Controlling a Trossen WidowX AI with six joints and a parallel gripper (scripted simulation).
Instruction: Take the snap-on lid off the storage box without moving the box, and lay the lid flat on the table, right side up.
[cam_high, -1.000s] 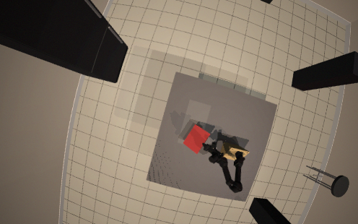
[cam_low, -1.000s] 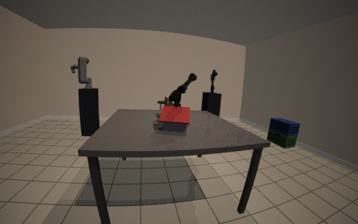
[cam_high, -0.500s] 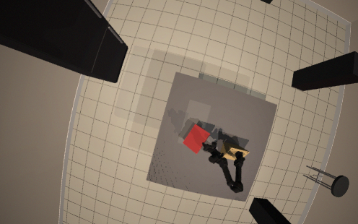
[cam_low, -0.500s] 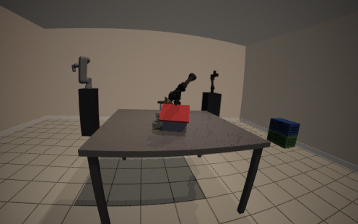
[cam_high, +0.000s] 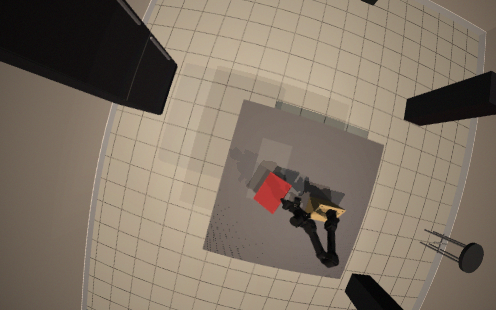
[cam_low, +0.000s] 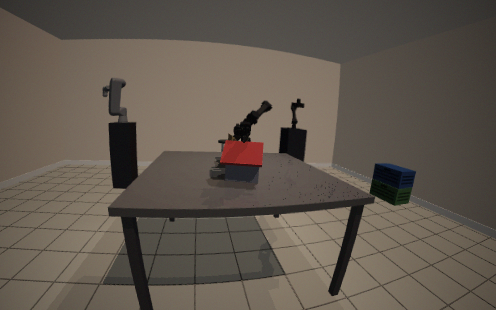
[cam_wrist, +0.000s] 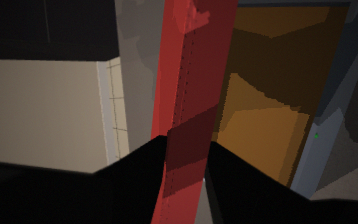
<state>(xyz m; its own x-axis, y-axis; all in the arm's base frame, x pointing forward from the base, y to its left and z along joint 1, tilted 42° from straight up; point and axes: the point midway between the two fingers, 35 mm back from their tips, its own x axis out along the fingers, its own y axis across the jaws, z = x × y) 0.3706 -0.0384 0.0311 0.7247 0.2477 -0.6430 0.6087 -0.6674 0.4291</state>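
Right now the red lid is 70 mm ahead of my gripper tip, 20 mm to the right of it and 40 mm below it. From my gripper tip the other things lie so: storage box (40 mm ahead, 10 mm to the right, 160 mm below).
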